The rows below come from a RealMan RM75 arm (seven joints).
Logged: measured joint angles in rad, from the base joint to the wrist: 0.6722 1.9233 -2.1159 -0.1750 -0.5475 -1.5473 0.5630; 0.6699 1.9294 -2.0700 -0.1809 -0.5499 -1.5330 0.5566; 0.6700 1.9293 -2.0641 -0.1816 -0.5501 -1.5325 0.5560; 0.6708 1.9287 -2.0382 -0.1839 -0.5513 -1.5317 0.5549; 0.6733 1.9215 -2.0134 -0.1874 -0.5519 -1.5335 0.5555; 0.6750 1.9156 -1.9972 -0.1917 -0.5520 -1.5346 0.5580; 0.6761 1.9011 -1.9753 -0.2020 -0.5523 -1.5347 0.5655; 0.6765 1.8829 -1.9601 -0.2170 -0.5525 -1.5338 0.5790; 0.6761 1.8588 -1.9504 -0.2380 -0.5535 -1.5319 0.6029; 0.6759 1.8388 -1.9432 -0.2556 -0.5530 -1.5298 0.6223; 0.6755 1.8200 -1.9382 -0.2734 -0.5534 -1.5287 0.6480; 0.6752 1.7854 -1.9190 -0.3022 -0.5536 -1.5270 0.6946; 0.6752 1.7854 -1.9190 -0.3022 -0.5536 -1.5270 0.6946; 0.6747 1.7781 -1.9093 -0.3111 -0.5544 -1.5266 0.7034; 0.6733 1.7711 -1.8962 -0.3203 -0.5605 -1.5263 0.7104; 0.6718 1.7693 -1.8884 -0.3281 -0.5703 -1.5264 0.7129; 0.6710 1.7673 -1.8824 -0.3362 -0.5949 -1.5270 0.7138; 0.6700 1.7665 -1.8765 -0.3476 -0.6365 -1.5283 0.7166; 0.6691 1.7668 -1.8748 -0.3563 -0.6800 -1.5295 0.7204; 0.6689 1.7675 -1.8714 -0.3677 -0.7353 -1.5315 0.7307; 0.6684 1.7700 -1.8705 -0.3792 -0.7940 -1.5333 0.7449
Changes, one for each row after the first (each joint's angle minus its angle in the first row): -0.0023 0.0061 0.0459 -0.0059 -0.0024 0.0143 -0.0064; -0.0022 0.0060 0.0518 -0.0066 -0.0026 0.0148 -0.0070; -0.0014 0.0054 0.0777 -0.0089 -0.0038 0.0156 -0.0081; 0.0011 -0.0018 0.1025 -0.0124 -0.0044 0.0138 -0.0075; 0.0028 -0.0077 0.1187 -0.0167 -0.0045 0.0127 -0.0050; 0.0039 -0.0222 0.1406 -0.0270 -0.0048 0.0126 0.0025; 0.0043 -0.0404 0.1558 -0.0420 -0.0050 0.0135 0.0160; 0.0039 -0.0645 0.1655 -0.0630 -0.0060 0.0154 0.0399; 0.0037 -0.0845 0.1727 -0.0806 -0.0055 0.0175 0.0593; 0.0033 -0.1033 0.1777 -0.0984 -0.0059 0.0186 0.0850; 0.0030 -0.1379 0.1969 -0.1272 -0.0061 0.0203 0.1316; 0.0030 -0.1379 0.1969 -0.1272 -0.0061 0.0203 0.1316; 0.0025 -0.1452 0.2066 -0.1361 -0.0069 0.0207 0.1404; 0.0011 -0.1522 0.2197 -0.1453 -0.0130 0.0210 0.1474; -0.0004 -0.1540 0.2275 -0.1531 -0.0228 0.0209 0.1499; -0.0012 -0.1560 0.2335 -0.1612 -0.0474 0.0203 0.1508; -0.0022 -0.1568 0.2394 -0.1726 -0.0890 0.0190 0.1536; -0.0031 -0.1565 0.2411 -0.1813 -0.1325 0.0178 0.1574; -0.0033 -0.1558 0.2445 -0.1927 -0.1878 0.0158 0.1677; -0.0038 -0.1533 0.2454 -0.2042 -0.2465 0.0140 0.1819
